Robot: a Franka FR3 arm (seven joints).
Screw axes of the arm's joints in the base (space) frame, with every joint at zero. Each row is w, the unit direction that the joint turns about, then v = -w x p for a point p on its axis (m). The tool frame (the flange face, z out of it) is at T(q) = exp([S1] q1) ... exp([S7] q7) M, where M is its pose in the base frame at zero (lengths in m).
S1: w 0 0 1 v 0 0 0
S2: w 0 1 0 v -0.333 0 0
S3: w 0 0 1 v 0 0 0
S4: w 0 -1 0 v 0.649 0 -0.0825
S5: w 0 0 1 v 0 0 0
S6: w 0 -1 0 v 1.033 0 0
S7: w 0 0 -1 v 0 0.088 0
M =
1 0 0 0.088
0 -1 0 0
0 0 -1 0.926
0 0 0 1
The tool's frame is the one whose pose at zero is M.
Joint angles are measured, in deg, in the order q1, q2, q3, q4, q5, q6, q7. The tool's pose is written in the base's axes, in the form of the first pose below.
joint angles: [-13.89, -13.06, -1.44, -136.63, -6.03, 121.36, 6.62]
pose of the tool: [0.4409, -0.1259, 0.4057, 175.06, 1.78, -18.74]
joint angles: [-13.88, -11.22, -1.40, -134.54, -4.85, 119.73, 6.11]
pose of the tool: [0.4492, -0.1272, 0.4048, 175.84, 3.24, -18.93]
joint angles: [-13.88, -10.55, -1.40, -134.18, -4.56, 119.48, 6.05]
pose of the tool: [0.4511, -0.1275, 0.4018, 176.03, 3.82, -19.04]
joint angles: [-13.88, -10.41, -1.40, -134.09, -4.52, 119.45, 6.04]
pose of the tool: [0.4516, -0.1276, 0.4013, 176.05, 3.90, -19.05]
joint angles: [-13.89, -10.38, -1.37, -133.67, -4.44, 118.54, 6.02]
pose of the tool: [0.4518, -0.1275, 0.4031, 176.04, 4.42, -19.12]
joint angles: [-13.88, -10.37, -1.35, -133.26, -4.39, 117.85, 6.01]
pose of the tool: [0.4523, -0.1275, 0.4052, 176.03, 4.71, -19.15]
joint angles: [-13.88, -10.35, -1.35, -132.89, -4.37, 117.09, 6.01]
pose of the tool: [0.4524, -0.1277, 0.4069, 175.99, 5.12, -19.21]
